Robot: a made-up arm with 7 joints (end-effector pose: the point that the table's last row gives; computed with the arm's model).
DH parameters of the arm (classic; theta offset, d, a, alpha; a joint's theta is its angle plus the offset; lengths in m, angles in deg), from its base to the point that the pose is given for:
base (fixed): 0 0 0 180
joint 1: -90 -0.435 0.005 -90
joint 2: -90 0.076 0.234 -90
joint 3: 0 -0.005 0.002 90
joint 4: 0 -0.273 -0.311 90
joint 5: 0 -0.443 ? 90
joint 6: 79.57 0 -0.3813 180
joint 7: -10.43 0.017 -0.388 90
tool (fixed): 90 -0.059 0 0
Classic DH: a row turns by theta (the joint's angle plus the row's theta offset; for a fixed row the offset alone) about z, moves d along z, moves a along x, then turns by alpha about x.
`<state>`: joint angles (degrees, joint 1 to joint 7).
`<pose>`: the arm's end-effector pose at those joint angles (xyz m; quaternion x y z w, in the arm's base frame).
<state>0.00 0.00 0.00 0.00 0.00 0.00 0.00</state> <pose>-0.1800 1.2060 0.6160 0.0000 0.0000 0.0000 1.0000</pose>
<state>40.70 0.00 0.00 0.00 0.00 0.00 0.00</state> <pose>0.6500 1.0317 0.6160 0.0000 0.0000 -0.3478 0.9376</pose>
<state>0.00 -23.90 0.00 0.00 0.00 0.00 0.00</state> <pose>-0.1800 1.1764 0.1139 -0.2071 0.0000 0.0000 0.9783</pose>
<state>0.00 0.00 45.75 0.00 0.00 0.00 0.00</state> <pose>0.1947 1.2060 0.6740 0.0000 0.3887 0.0000 0.9214</pose>
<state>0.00 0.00 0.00 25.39 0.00 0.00 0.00</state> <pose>-0.1800 0.9107 1.0929 0.2198 0.0000 0.0000 0.9756</pose>
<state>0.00 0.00 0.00 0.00 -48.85 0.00 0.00</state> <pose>-0.1060 1.2060 0.5670 0.0000 0.4135 0.0000 0.9105</pose>
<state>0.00 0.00 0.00 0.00 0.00 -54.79 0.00</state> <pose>-0.1800 0.8747 1.2352 0.4601 0.0000 0.0000 0.8879</pose>
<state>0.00 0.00 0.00 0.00 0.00 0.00 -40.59</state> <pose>-0.1800 1.0743 0.3778 -0.3469 0.0000 0.0000 0.9379</pose>
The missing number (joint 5, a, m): -0.096
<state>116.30 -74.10 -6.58 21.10 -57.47 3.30 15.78</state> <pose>0.7754 -0.2322 -0.3654 0.1481 0.4704 -0.8307 0.2583</pose>
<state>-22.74 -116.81 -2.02 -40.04 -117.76 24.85 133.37</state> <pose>0.4652 -0.7167 0.1458 -0.0890 -0.6094 -0.5121 0.5987</pose>
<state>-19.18 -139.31 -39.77 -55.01 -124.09 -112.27 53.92</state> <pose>0.1384 0.0972 0.5312 0.2116 -0.7134 0.2411 0.6231</pose>
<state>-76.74 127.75 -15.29 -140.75 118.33 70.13 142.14</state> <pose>-1.1002 0.1525 0.7026 0.5644 -0.3409 0.7422 0.1199</pose>
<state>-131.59 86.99 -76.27 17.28 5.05 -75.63 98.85</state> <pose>0.3171 -0.8406 0.2356 -0.5696 -0.2796 0.3223 0.7025</pose>
